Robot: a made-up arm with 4 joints.
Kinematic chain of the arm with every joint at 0, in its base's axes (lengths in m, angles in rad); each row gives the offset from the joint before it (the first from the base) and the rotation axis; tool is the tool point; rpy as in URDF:
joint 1: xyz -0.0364 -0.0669 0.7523 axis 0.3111 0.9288 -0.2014
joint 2: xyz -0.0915 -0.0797 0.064 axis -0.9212 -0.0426 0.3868
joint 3: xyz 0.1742 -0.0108 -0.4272 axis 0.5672 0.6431 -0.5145
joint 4: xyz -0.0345 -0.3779 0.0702 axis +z
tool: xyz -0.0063 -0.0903 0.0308 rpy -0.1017 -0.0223 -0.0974
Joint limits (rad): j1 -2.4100..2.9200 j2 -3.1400..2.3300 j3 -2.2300..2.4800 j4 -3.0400..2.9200
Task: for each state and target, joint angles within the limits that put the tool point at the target. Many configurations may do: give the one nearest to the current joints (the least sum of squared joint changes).
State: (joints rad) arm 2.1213 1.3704 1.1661 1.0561
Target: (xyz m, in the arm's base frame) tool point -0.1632 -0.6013 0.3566
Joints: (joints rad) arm 1.9091 1.4537 0.7051 1.4505
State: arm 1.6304 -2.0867 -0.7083 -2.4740
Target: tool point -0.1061 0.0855 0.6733
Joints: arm 1.0460 -1.9266 -1.1415 -2.9765
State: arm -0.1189 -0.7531 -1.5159 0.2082
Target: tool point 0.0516 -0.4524 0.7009
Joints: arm -0.1709 -0.3190 -1.1357 0.0387
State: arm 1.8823 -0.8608 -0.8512 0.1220
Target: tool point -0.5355 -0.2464 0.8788
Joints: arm 2.1437 -0.3545 -0.3838 0.0197
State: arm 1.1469 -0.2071 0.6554 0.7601
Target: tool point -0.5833 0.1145 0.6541
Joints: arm 1.3347 -0.9151 0.4042 0.9623
